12 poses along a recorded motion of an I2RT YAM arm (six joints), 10 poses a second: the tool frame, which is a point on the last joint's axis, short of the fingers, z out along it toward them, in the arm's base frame.
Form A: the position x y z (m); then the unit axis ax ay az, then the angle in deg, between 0 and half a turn.
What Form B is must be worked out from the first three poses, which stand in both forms.
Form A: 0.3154 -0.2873 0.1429 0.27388 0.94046 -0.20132 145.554
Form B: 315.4 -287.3 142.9 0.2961 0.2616 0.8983 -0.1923
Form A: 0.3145 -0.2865 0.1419 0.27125 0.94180 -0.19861 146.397
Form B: 314.5 -286.5 141.9 0.2891 0.2597 0.9016 -0.1901
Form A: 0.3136 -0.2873 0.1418 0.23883 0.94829 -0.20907 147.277
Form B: 313.6 -287.3 141.8 0.2817 0.2292 0.9099 -0.2006
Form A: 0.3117 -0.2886 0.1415 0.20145 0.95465 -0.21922 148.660
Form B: 311.7 -288.6 141.5 0.2701 0.1940 0.9192 -0.2111
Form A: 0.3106 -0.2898 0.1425 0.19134 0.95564 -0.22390 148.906
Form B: 310.6 -289.8 142.5 0.2680 0.1843 0.9207 -0.2157
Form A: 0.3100 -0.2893 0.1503 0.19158 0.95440 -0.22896 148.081
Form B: 310.0 -289.3 150.3 0.2750 0.1842 0.9176 -0.2201
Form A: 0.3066 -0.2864 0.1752 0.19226 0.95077 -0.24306 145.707
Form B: 306.6 -286.4 175.2 0.2948 0.1837 0.9085 -0.2323
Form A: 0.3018 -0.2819 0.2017 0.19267 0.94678 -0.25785 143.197
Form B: 301.8 -281.9 201.7 0.3157 0.1828 0.8984 -0.2447
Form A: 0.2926 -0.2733 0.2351 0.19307 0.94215 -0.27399 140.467
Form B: 292.6 -273.3 235.1 0.3382 0.1817 0.8866 -0.2578
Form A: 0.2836 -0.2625 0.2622 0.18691 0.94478 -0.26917 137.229
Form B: 283.6 -262.5 262.2 0.3646 0.1740 0.8797 -0.2506
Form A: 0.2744 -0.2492 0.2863 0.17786 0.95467 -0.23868 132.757
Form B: 274.4 -249.2 286.3 0.4007 0.1630 0.8747 -0.2187
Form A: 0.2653 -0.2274 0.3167 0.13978 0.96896 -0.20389 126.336
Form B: 265.3 -227.4 316.7 0.4514 0.1247 0.8646 -0.1819
